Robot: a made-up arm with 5 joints.
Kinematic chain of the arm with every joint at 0, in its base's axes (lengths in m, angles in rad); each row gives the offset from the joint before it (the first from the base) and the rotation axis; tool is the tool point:
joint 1: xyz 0 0 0.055 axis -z
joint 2: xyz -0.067 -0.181 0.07 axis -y
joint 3: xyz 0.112 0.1 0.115 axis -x
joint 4: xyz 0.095 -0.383 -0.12 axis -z
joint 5: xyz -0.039 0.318 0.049 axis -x
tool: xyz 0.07 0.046 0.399
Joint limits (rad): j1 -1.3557..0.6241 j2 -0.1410..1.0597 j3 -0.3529..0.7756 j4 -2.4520..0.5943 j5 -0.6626..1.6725
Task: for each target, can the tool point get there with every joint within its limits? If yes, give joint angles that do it. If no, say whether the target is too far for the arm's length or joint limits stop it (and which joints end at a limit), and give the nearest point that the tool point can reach.
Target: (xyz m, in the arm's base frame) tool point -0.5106 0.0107 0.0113
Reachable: yes | joints 0.3041 0.8731 -0.1138 -1.0807 0.8955
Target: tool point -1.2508 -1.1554 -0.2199
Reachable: no: too far | nearest point -0.7971 -0.7363 0.0230 | short by 0.664 m
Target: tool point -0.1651 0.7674 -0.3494
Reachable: no: joint limits stop it (at a limit: joint 1, joint 2, joint 5) | nearest point 0.0383 0.5481 -0.0352 | short by 0.434 m
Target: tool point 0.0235 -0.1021 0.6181
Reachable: yes | joints -1.1650 0.4431 0.2747 -0.1371 -0.1387
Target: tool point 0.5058 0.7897 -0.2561
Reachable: no: joint limits stop it (at a limit: joint 2, joint 3, joint 4, joint 5) | nearest point 0.2923 0.4564 -0.0913 | short by 0.429 m
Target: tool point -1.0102 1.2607 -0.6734
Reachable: no: too far | nearest point -0.6501 0.2451 -0.0272 | short by 1.256 m
